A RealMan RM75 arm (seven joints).
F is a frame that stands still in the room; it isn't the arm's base.
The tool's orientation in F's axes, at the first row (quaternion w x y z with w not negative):
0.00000 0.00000 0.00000 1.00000
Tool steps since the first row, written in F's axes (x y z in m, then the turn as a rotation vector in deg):
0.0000 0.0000 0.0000 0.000 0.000 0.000
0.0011 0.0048 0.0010 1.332 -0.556 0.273
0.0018 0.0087 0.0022 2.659 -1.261 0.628
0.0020 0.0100 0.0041 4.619 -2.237 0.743
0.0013 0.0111 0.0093 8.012 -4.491 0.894
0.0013 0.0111 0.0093 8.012 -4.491 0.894
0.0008 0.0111 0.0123 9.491 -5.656 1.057
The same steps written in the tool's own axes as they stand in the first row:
0.0000 0.0000 0.0000 0.000 0.000 0.000
-0.0011 -0.0048 0.0010 -1.332 0.556 0.273
-0.0018 -0.0087 0.0022 -2.659 1.261 0.628
-0.0020 -0.0100 0.0041 -4.619 2.237 0.743
-0.0013 -0.0111 0.0093 -8.012 4.491 0.894
-0.0013 -0.0111 0.0093 -8.012 4.491 0.894
-0.0008 -0.0111 0.0123 -9.491 5.656 1.057

